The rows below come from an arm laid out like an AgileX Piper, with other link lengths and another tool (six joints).
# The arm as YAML. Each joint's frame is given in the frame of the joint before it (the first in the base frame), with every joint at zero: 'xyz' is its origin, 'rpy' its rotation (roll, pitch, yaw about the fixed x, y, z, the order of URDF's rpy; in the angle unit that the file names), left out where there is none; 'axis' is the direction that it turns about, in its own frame. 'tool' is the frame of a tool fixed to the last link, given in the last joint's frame.
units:
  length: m
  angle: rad
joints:
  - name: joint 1
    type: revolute
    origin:
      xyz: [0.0, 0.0, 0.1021]
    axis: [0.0, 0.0, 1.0]
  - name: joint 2
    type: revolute
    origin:
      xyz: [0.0, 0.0, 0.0]
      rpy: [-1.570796, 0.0, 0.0]
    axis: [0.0, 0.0, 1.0]
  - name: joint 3
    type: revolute
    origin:
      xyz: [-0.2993, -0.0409, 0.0]
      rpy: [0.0, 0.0, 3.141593]
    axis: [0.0, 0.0, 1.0]
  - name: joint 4
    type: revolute
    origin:
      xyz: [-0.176, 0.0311, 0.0]
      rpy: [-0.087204, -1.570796, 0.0]
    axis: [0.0, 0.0, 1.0]
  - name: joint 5
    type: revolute
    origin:
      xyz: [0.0, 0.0, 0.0]
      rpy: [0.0, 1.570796, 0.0]
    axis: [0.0, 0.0, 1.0]
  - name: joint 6
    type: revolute
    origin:
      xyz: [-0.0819, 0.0, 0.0]
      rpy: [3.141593, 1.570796, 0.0]
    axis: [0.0, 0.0, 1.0]
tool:
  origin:
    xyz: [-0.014, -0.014, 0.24]
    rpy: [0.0, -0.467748, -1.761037]
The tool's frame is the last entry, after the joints.
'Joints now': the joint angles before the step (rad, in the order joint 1, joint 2, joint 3, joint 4, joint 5, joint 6). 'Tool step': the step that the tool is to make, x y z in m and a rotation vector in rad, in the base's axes. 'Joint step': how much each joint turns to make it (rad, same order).
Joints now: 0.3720 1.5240 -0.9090 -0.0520 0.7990 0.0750
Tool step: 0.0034 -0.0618 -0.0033 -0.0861 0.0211 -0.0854
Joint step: -0.1549 -0.0001 0.0002 -0.0770 0.0430 -0.0349
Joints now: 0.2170 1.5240 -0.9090 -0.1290 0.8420 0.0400
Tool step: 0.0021 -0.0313 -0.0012 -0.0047 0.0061 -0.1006
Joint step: -0.1179 0.0039 -0.0001 0.0000 0.0012 -0.0179
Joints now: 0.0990 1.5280 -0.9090 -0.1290 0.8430 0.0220
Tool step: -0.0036 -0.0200 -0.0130 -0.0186 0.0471 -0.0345
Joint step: -0.0640 0.0499 0.0012 -0.0140 -0.0051 -0.0220
